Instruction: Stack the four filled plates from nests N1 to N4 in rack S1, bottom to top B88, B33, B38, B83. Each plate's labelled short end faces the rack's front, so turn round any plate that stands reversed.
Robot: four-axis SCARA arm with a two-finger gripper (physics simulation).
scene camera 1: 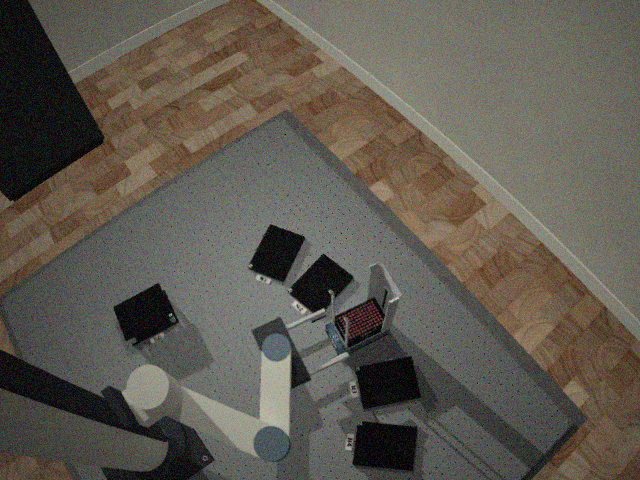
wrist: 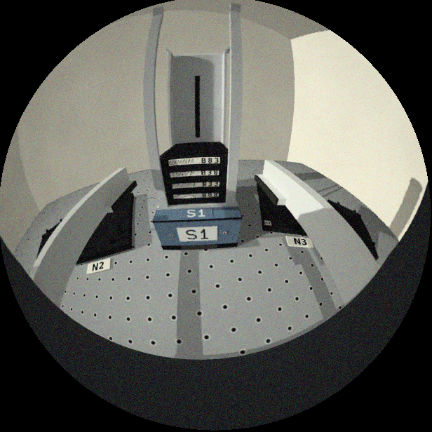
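Seen in the pictures: gripper, fingertip midpoint: point(scene camera 1: 336, 332); arm's base, origin of the base link: point(scene camera 1: 146, 446).
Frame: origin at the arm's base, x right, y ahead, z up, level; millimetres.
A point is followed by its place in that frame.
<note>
Rack S1 point(scene camera 1: 334, 338) @[x 81, y 621, z 62 mm] point(wrist: 172, 214) holds four stacked black plates. In the wrist view their front labels read, bottom to top, B88 point(wrist: 209, 195), B33 point(wrist: 209, 184), B38 point(wrist: 210, 172) and B83 point(wrist: 211, 160). The labels face the rack's blue front. The top plate also shows red wells in the scene view point(scene camera 1: 360, 319) @[x 95, y 701, z 112 mm]. My gripper point(scene camera 1: 336, 333) @[x 83, y 627, z 110 mm] point(wrist: 192, 168) is open and empty, in front of the rack, its fingers apart to either side. Nests N1 point(scene camera 1: 277, 253) @[x -252, y 659, z 24 mm], N2 point(scene camera 1: 322, 283) @[x -85, y 706, z 25 mm] point(wrist: 115, 230), N3 point(scene camera 1: 388, 383) @[x 271, y 663, z 25 mm] point(wrist: 280, 210) and N4 point(scene camera 1: 385, 445) @[x 400, y 545, z 25 mm] look flat black.
Two upright posts stand at the rack's front, and a tall grey back wall point(scene camera 1: 391, 302) @[x 156, y 733, z 312 mm] point(wrist: 185, 95) with a dark slot stands behind the plates. N2 and N3 flank the rack. Another black block point(scene camera 1: 145, 313) @[x -314, y 220, z 73 mm] with small white labels stands far to the left on the grey table point(scene camera 1: 206, 222) @[x -499, y 542, z 13 mm].
</note>
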